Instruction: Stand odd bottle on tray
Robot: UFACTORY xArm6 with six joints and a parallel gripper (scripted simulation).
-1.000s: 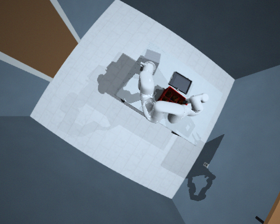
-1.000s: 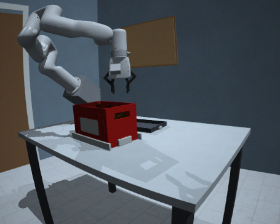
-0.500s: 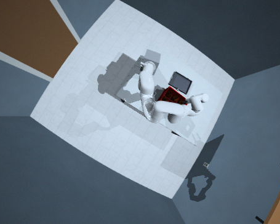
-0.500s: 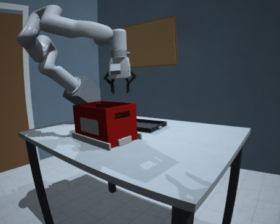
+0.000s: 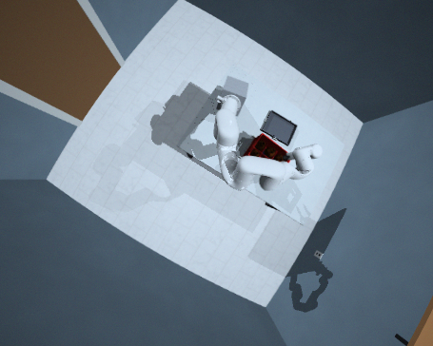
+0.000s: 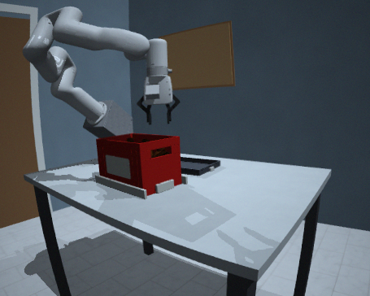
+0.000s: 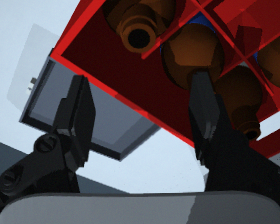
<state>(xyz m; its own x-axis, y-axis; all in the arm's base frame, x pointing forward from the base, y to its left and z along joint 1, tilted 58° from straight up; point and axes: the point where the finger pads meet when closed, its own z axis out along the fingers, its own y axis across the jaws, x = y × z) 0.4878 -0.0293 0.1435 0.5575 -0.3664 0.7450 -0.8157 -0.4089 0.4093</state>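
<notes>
Now: the red crate 160 mm below my hand, 90 mm behind it and 20 mm to the right of it. Round my hand: glass bottle (170 mm behind, 150 mm below, 30 mm to the left); then dark tray (260 mm to the left, 230 mm below, 50 mm behind).
</notes>
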